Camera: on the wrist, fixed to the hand. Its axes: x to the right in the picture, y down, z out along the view.
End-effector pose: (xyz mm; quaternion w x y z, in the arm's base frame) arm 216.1 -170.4 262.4 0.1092 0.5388 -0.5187 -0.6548
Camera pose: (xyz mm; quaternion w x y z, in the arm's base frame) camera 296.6 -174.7 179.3 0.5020 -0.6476 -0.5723 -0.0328
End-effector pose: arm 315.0 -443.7 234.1 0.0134 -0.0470 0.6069 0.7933
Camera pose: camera 305.8 -475.1 123.1 0.6199 -0.7808 -0.0701 -0.0336
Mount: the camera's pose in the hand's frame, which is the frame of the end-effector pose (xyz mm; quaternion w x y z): 20.4 -97.8 -58.5 0.0242 0.0165 -0.2438 0.9694
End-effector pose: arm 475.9 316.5 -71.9 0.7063 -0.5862 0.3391 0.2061
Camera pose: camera 543.3 235.4 -24.1 0.0904 -0.3764 -0.4077 -0.8270
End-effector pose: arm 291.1 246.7 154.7 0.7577 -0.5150 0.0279 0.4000
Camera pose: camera 388.7 196.9 192.2 0.3541 -0.1246 -0.3218 -0.8692
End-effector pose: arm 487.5 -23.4 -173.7 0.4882 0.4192 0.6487 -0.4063
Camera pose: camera 374.9 3.3 -170.7 0.5569 0.5480 -0.5164 0.3505
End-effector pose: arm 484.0 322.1 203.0 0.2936 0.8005 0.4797 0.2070
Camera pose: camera 394.2 392.1 182.0 0.0898 -0.5397 0.8326 -0.0865
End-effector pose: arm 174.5 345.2 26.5 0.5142 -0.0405 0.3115 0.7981
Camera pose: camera 232.7 357.0 -72.9 0.6846 -0.5040 0.0654 -0.5225
